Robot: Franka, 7 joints.
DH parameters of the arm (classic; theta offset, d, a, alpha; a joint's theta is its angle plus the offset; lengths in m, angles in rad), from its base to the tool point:
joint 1: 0 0.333 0 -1.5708
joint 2: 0 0 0 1.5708
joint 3: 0 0.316 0.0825 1.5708
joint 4: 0 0 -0.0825 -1.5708
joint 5: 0 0.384 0 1.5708
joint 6: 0 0 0.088 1.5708
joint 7: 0 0.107 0 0
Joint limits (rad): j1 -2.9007..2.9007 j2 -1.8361..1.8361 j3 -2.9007..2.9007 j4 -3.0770..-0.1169 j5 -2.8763..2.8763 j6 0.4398..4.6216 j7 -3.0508..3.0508
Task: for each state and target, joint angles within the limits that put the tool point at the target. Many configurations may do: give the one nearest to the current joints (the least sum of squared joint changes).
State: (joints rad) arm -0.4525 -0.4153 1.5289 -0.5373 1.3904 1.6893 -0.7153
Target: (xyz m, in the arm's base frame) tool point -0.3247 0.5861 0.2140
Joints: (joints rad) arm -0.4149 -1.1283 2.0425 -1.3888 1.1799 1.3390 -0.7153
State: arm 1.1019 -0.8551 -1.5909 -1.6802 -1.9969 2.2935 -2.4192
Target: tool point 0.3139 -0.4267 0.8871
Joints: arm 0.9237 -0.7651 -1.0580 -1.3720 -2.0052 2.3761 -2.4192
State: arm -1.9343 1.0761 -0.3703 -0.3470 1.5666 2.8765 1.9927
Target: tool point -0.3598 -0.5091 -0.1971
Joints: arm -1.9422 1.7527 -0.2101 -0.9055 1.6470 2.9133 1.9927
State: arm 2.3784 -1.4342 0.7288 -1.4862 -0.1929 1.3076 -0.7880
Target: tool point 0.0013 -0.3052 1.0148
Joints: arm 2.3413 -1.0259 0.4720 -1.0749 -0.2699 1.7186 -0.7880
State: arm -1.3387 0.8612 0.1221 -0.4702 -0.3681 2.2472 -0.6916
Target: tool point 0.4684 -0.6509 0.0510
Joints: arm -1.0219 1.5305 0.1963 -0.6109 -0.3687 2.4054 -0.6916
